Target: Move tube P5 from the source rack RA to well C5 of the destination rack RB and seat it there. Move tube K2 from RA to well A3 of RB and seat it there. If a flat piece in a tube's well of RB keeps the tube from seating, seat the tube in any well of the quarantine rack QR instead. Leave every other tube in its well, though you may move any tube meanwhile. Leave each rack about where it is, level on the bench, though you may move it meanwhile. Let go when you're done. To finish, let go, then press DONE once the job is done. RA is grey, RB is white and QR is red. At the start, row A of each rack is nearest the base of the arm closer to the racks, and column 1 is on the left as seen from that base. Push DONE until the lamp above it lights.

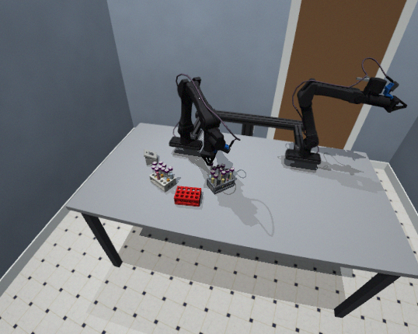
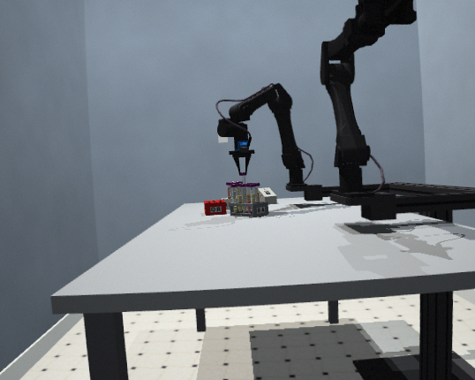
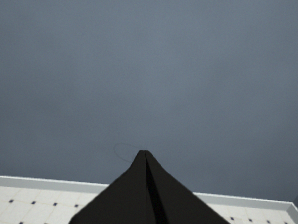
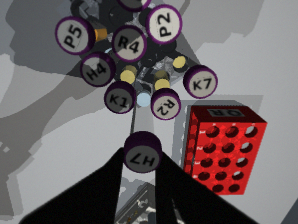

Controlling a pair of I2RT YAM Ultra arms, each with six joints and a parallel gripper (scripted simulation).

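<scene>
Now: right hand 1 cm past the grey rack RA, 6 cm to the right of it and 14 cm above it. Also, from my right hand: red rack QR 12 cm ahead, 9 cm to the right, 14 cm below; then pale box 15 cm behind, 40 cm to the right, 12 cm below; then white rack RB 3 cm ahead, 26 cm to the right, 14 cm below.
</scene>
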